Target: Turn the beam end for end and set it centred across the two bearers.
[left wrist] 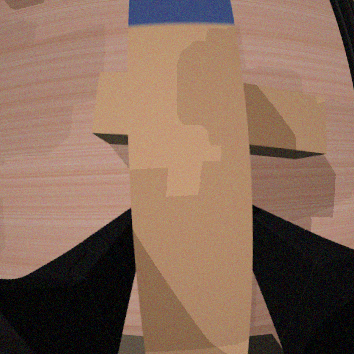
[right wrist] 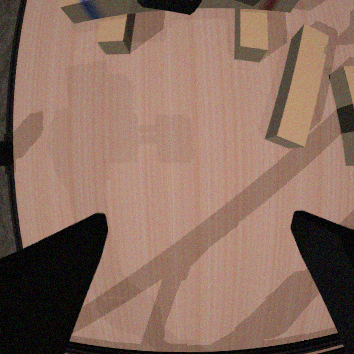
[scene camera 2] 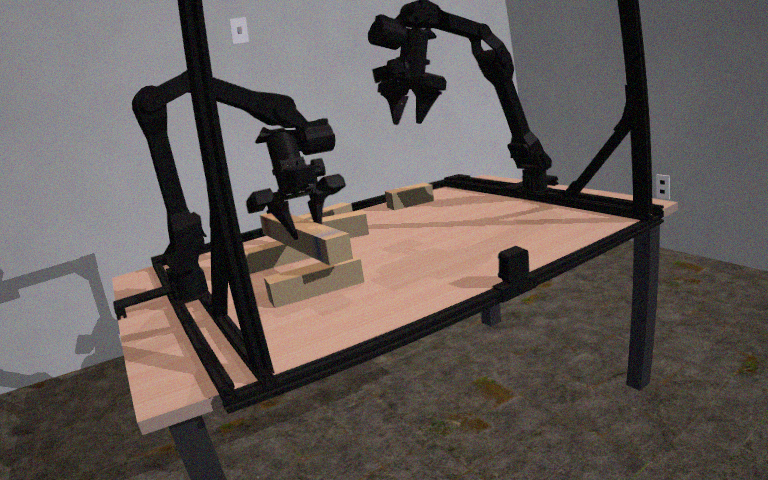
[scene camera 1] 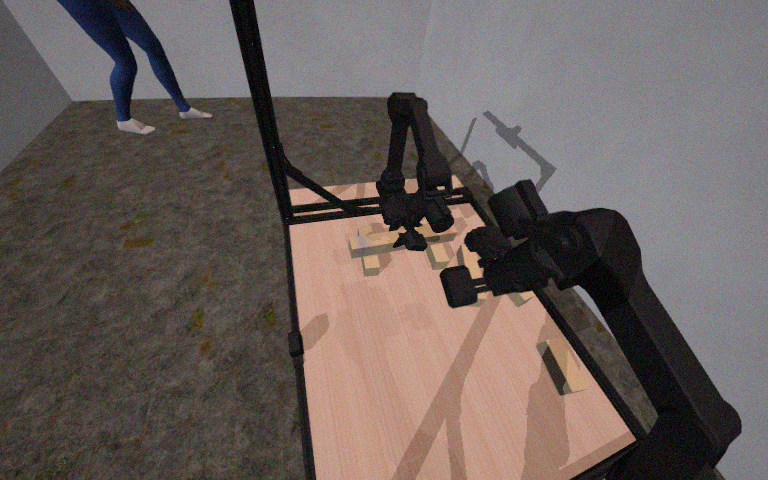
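Where they show: left gripper, fingertip midpoint: (left wrist: 189, 214) (scene camera 1: 391, 241); right gripper, fingertip midpoint: (right wrist: 201, 222) (scene camera 2: 406, 124); left arm's base, link origin: (scene camera 2: 190, 296); right arm's base, link origin: (scene camera 2: 535, 190).
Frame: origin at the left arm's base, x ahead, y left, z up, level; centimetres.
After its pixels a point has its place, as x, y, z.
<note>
The wooden beam (scene camera 1: 372, 242) {24.8, -13.0, 8.6} (scene camera 2: 311, 238) {21.7, -13.4, 7.9} (left wrist: 189, 158) {23.9, -8.9, 8.5} (right wrist: 112, 6) {26.1, -12.0, 6.3} has a blue band (left wrist: 180, 12) {24.0, -15.1, 8.6} at one end. It lies across the two bearers, the near bearer (scene camera 1: 372, 265) {28.6, -13.5, 2.5} (scene camera 2: 311, 282) {19.6, -14.8, 0.8} (right wrist: 112, 29) {27.4, -13.2, 2.5} and the far bearer (scene camera 1: 439, 254) {29.0, 8.6, 2.5} (scene camera 2: 260, 257) {17.7, 7.9, 1.0} (right wrist: 253, 29) {28.5, 8.9, 2.5}. I cannot tell whether it touches them. My left gripper (scene camera 1: 411, 238) (scene camera 2: 301, 211) (left wrist: 189, 214) {23.8, -6.6, 6.5} is shut on the beam near its middle. In the left wrist view one bearer (left wrist: 298, 119) {15.1, -12.2, 2.5} crosses under the beam. My right gripper (scene camera 1: 473, 264) (scene camera 2: 408, 111) {51.8, -1.7, 23.1} (right wrist: 201, 222) {51.8, -1.7, 23.1} is open and empty, high above the table.
Loose wooden blocks lie around: one block (scene camera 1: 563, 367) {68.7, 25.1, 2.8} (scene camera 2: 408, 195) {66.4, 24.5, 1.3} near the table's edge, and two more (scene camera 2: 349, 223) {41.5, 12.1, 1.6} (right wrist: 300, 88) {38.3, 15.2, 3.1} (right wrist: 345, 91) {37.6, 25.1, 1.5} beside the bearers. A black frame post (scene camera 1: 258, 95) {3.7, -36.5, 40.2} (scene camera 2: 206, 167) {1.7, -35.8, 25.9} stands at the table's corner. A person's leg (scene camera 1: 163, 67) shows far off.
</note>
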